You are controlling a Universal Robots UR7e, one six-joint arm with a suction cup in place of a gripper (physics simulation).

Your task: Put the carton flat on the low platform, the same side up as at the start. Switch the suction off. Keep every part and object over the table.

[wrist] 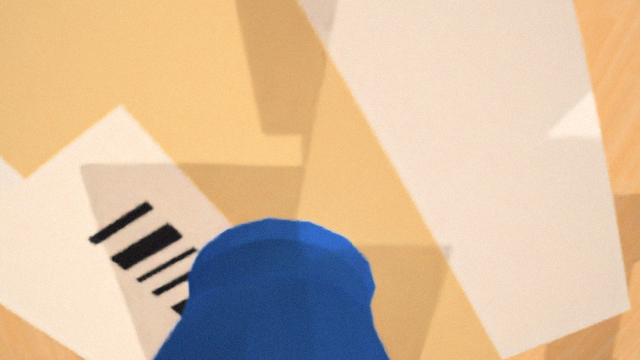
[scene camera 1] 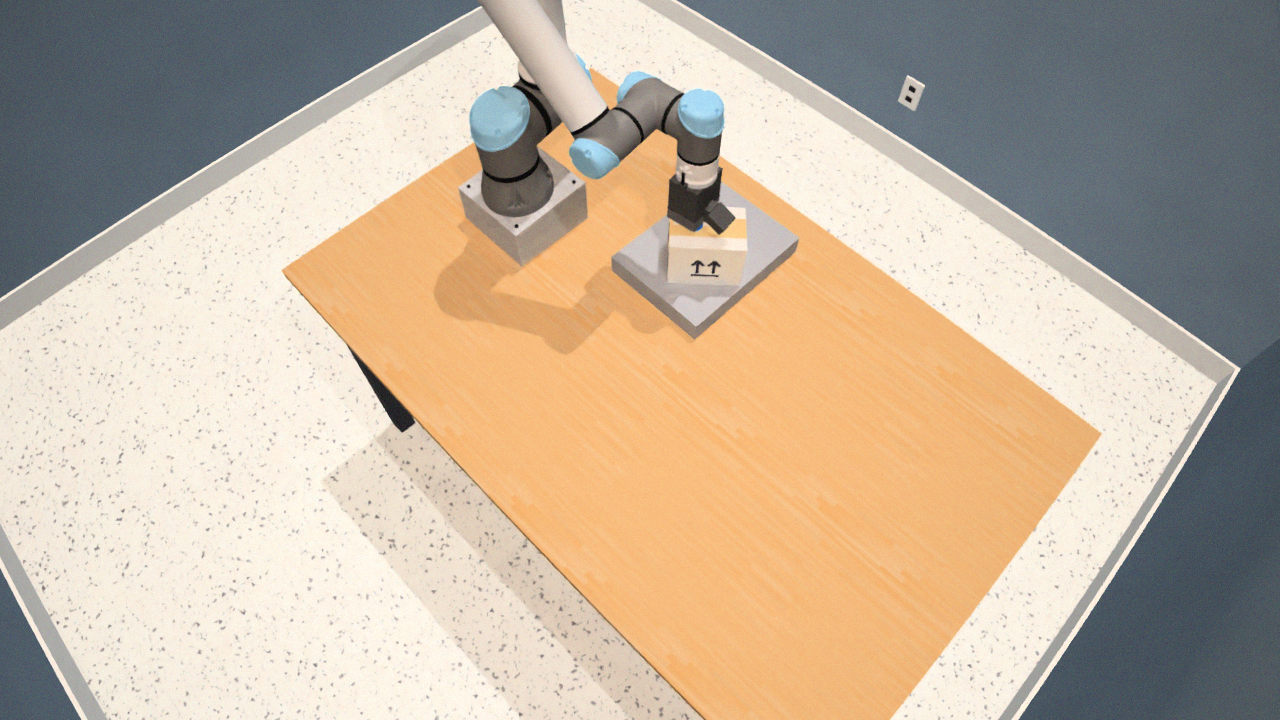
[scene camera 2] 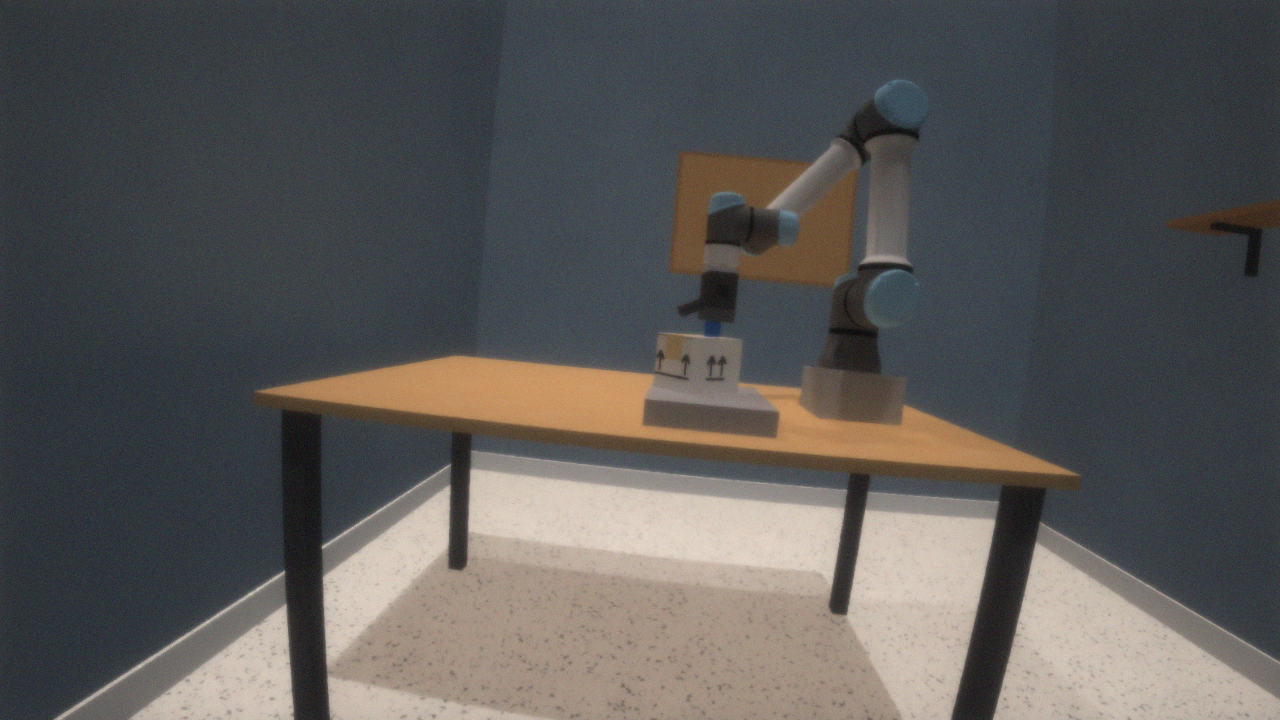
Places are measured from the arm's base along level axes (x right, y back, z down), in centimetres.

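Where they show: hand, tool point: [wrist: 289, 264]; arm's base, link origin: [scene camera 1: 518, 189] [scene camera 2: 848, 370].
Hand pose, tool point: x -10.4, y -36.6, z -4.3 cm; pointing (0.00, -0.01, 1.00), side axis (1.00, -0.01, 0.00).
Each offset is from my tool point to the top centre of the thing. Level surfaces: height alone.
The white carton @(dz -1.3, dx -1.2, dy -3.0 cm) [scene camera 1: 684, 255] [scene camera 2: 700, 368] [wrist: 475, 150] is upright and level over the grey low platform @(dz +10.1, dx -5.1, dy -1.1 cm) [scene camera 1: 768, 246] [scene camera 2: 711, 415], with the arrows on its sides pointing up. Its underside is at or very close to the platform's top; a small gap cannot be ruled out. Its top bears yellow tape and a barcode label, seen in the wrist view. My blue suction cup [scene camera 1: 697, 226] [scene camera 2: 712, 328] [wrist: 285, 295] is against the carton's top and holds it. The contact rim is partly hidden in scene camera 1.
The robot's grey base block [scene camera 1: 528, 228] [scene camera 2: 853, 394] stands beside the platform on the wooden table @(dz +14.9 cm) [scene camera 1: 716, 447] [scene camera 2: 537, 402]. The platform lies near one long table edge. A wall shelf [scene camera 2: 1235, 214] is at the right in scene camera 2.
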